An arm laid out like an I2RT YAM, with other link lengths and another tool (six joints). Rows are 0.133 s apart.
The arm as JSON. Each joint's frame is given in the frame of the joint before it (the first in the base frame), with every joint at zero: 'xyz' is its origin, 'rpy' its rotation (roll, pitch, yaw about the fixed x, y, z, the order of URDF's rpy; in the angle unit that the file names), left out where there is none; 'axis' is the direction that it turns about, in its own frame. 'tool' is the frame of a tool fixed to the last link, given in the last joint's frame.
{
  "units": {
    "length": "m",
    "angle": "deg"
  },
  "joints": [
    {
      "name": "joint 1",
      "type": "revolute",
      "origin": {
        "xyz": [
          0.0,
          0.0,
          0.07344
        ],
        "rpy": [
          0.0,
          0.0,
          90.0
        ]
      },
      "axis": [
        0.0,
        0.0,
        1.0
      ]
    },
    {
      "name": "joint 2",
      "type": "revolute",
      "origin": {
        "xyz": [
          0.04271,
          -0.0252,
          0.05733
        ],
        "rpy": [
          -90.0,
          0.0,
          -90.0
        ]
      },
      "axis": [
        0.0,
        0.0,
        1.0
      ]
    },
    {
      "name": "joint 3",
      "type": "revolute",
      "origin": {
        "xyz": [
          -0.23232,
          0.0,
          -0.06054
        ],
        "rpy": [
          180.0,
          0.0,
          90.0
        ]
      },
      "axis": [
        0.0,
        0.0,
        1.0
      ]
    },
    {
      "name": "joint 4",
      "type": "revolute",
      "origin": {
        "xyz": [
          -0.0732,
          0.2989,
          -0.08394
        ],
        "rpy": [
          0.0,
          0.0,
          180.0
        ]
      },
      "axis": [
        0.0,
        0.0,
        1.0
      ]
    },
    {
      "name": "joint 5",
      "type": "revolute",
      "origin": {
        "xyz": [
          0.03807,
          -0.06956,
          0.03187
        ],
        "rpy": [
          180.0,
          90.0,
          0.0
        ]
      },
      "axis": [
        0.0,
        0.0,
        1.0
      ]
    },
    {
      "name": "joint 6",
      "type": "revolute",
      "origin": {
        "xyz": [
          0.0,
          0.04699,
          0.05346
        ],
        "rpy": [
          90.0,
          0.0,
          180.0
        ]
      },
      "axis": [
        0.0,
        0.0,
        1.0
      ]
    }
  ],
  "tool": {
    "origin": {
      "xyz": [
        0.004,
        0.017,
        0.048
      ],
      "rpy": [
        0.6,
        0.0,
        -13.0
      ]
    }
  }
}
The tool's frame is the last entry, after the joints.
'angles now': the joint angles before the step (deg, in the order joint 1, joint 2, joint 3, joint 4, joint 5, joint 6). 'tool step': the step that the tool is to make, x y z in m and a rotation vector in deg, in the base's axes. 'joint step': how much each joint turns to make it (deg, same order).
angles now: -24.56 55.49 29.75 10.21 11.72 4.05
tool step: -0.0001 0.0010 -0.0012 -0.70 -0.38 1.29
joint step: -0.16 -0.46 -0.87 1.21 -1.27 -0.85
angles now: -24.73 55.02 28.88 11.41 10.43 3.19
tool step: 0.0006 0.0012 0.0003 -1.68 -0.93 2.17
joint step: -0.26 -0.68 -1.22 2.37 -2.09 -1.70
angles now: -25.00 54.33 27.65 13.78 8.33 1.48
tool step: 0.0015 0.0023 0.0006 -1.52 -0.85 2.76
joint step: -0.20 -0.49 -0.97 2.09 -2.68 -1.63
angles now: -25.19 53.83 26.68 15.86 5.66 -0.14
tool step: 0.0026 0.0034 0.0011 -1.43 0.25 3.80
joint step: -0.21 -0.13 -0.14 0.54 -3.66 -2.14
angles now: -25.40 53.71 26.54 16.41 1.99 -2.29
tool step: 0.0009 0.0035 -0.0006 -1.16 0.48 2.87
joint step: -0.05 -0.33 -0.35 0.11 -2.64 -1.77
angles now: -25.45 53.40 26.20 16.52 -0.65 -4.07
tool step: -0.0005 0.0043 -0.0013 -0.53 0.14 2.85
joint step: -0.12 -0.82 -0.74 -0.03 -2.82 -1.08
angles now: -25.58 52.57 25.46 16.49 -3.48 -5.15
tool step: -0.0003 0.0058 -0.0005 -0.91 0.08 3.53
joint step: 0.01 -1.00 -0.75 -0.06 -3.31 -1.49
